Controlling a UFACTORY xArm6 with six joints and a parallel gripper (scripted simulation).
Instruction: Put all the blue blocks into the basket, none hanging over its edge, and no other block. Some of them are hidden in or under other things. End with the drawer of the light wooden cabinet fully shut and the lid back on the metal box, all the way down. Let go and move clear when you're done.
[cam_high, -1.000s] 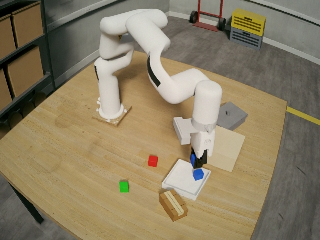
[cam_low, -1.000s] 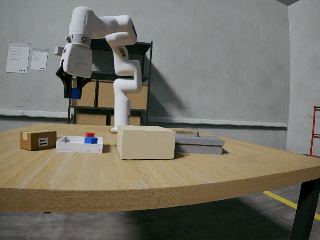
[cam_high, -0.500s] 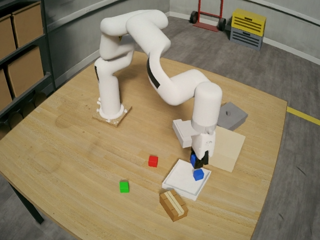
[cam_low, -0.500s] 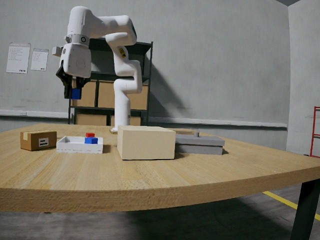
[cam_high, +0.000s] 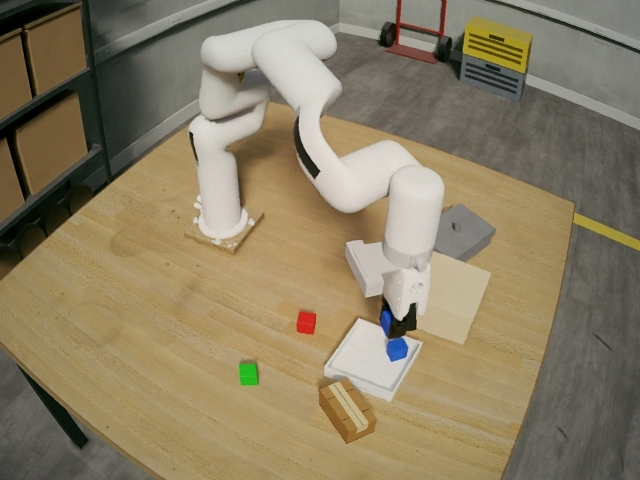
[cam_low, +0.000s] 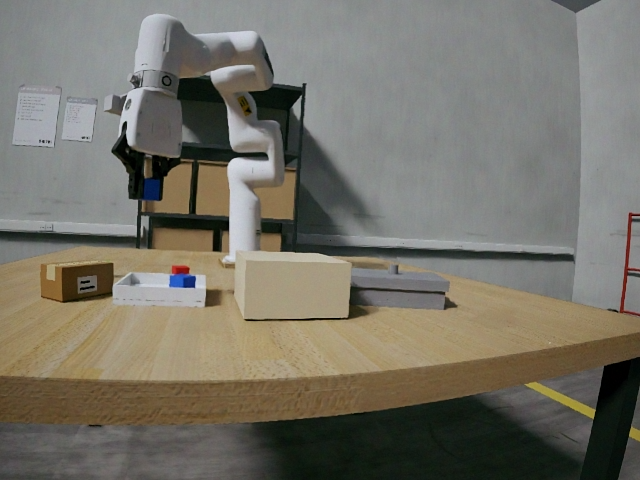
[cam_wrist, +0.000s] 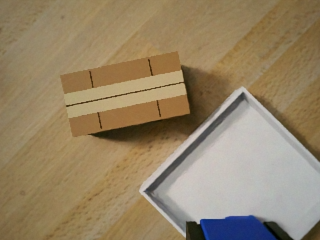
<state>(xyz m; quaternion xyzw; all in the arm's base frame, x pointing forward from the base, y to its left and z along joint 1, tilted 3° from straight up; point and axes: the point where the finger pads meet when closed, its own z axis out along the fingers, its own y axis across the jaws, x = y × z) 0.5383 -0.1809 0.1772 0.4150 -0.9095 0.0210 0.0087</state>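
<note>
My gripper is now 170 mm above the white basket, 30 mm to the right of it and 30 mm past it. From my hand the other things lie so: red block (190 mm behind, 170 mm below, 40 mm to the left); light wooden cabinet (230 mm to the left, 140 mm below, 20 mm ahead); cardboard box (150 mm below, 110 mm to the right, 10 mm behind).
</note>
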